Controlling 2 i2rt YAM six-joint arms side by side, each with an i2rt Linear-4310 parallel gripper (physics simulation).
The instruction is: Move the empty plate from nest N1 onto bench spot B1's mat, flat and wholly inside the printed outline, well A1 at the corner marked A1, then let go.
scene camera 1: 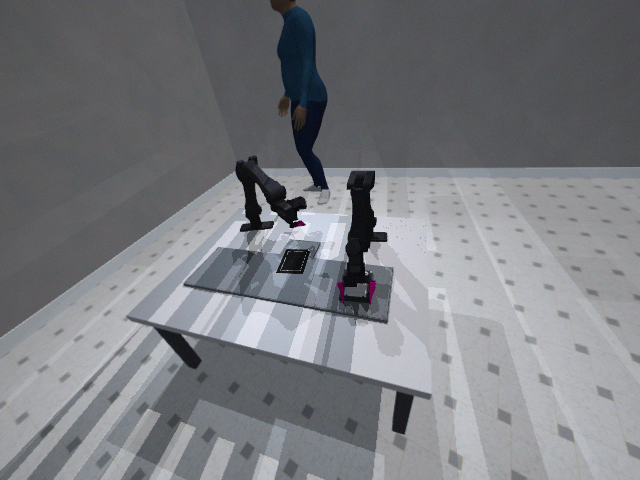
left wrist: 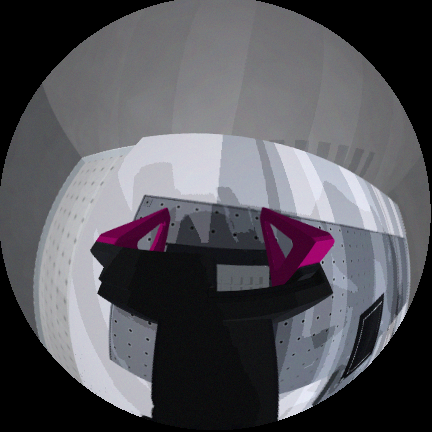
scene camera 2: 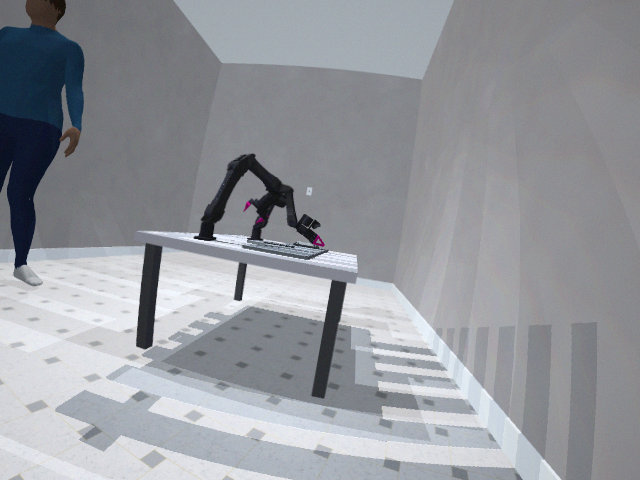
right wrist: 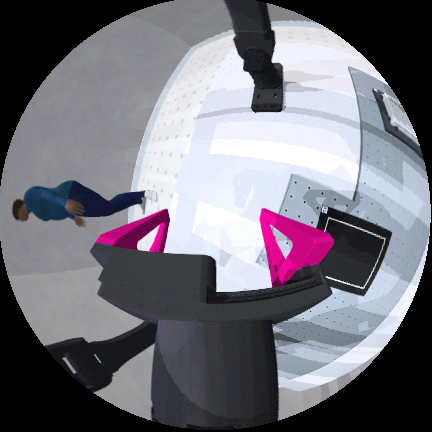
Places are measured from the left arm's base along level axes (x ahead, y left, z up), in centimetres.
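Pixels of known places: left gripper, between the fingertips: (scene camera 1: 356,304) (left wrist: 214,212) (scene camera 2: 323,245); right gripper, between the fingertips: (scene camera 1: 303,216) (scene camera 2: 249,217) (right wrist: 214,213); left arm's base, origin of its link: (scene camera 2: 255,239) (right wrist: 268,84); right arm's base, origin of its link: (scene camera 1: 257,226) (scene camera 2: 205,238).
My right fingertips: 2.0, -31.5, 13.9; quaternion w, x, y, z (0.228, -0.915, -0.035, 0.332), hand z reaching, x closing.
Note:
For each thing: its top centre in the pictures, then the offset to it from my right fingertips, as dx, dy, dz. Level surfaces: height alone.
- light grey plate, centre of its top: (left wrist: 217,332) (scene camera 1: 356,281) +33.3, +29.0, -10.0
- B1, centre of its top: (right wrist: 350,256) (scene camera 1: 294,260) +19.8, -1.9, -12.4
- grey perforated board, height of its surface: dz -12.6
The light grey plate (scene camera 1: 356,290) (left wrist: 242,276) (right wrist: 403,119) sits in the dark frame of nest N1 (right wrist: 384,113), at the right of the board in scene camera 1. My left gripper (scene camera 1: 357,301) (scene camera 2: 318,242) (left wrist: 214,212) is open, low over the nest, one finger toward each side of the plate; contact cannot be told. Its body hides part of the plate in the left wrist view. The black mat of B1 (scene camera 1: 294,261) (left wrist: 365,340) (right wrist: 355,255), with its white outline, lies at the middle; a small label marks one corner in the right wrist view. My right gripper (scene camera 1: 298,224) (scene camera 2: 253,213) (right wrist: 214,213) is open and raised behind the mat.
The grey perforated board (scene camera 1: 232,273) (left wrist: 350,265) (right wrist: 310,315) lies on the white table (scene camera 1: 273,330) (scene camera 2: 248,260). The left arm (scene camera 1: 361,217) (right wrist: 255,50) reaches forward over the board. A person (scene camera 1: 302,56) (scene camera 2: 41,77) (right wrist: 52,200) in a blue top stands behind the table.

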